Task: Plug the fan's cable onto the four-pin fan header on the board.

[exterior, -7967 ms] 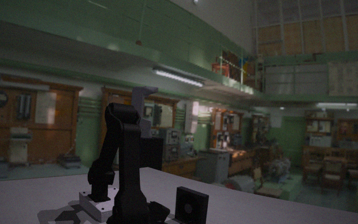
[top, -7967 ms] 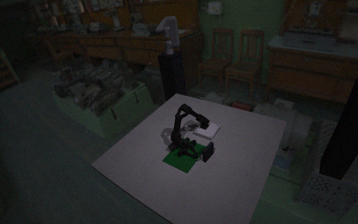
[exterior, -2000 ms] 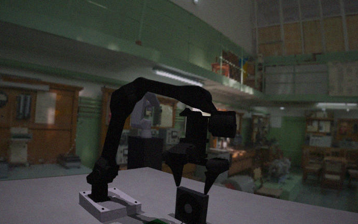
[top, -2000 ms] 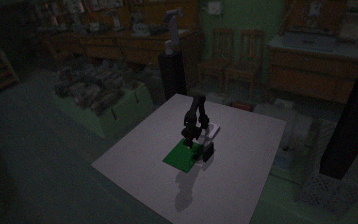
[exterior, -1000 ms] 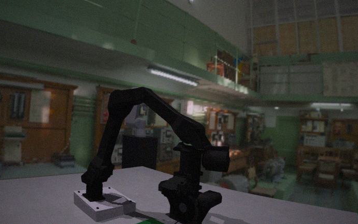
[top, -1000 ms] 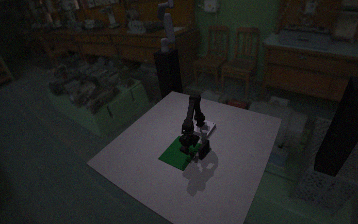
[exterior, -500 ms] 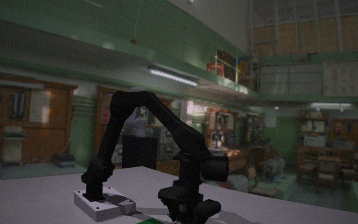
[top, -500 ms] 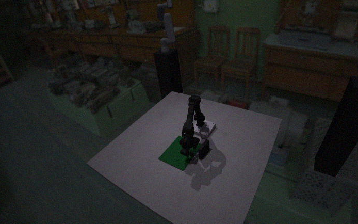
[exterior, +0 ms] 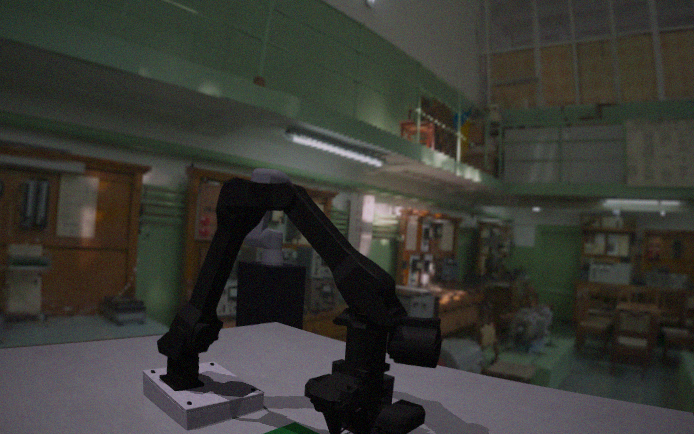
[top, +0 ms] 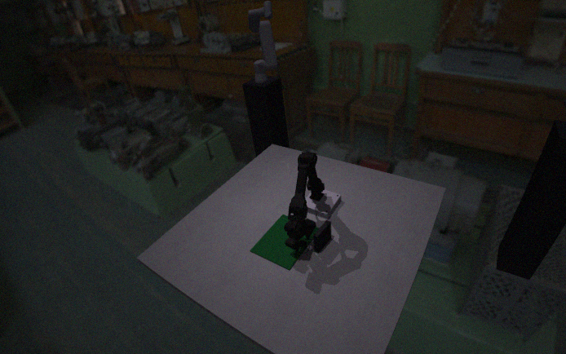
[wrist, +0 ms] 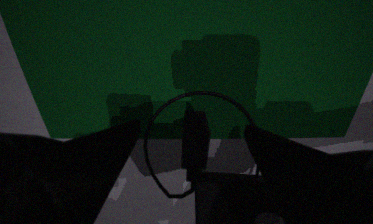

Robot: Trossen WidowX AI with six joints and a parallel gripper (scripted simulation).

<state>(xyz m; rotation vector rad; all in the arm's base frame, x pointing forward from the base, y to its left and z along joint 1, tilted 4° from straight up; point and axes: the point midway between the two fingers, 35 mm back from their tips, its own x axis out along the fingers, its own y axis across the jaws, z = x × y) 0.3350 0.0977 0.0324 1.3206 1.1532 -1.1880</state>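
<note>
Right now my gripper tip is 10 cm to the left of the green board and 3 cm above it. The rest, counted from my gripper tip: black fan 8 cm to the left, 6 cm behind, 4 cm above; then dark plug 1 cm to the left, 1 cm above.
</note>
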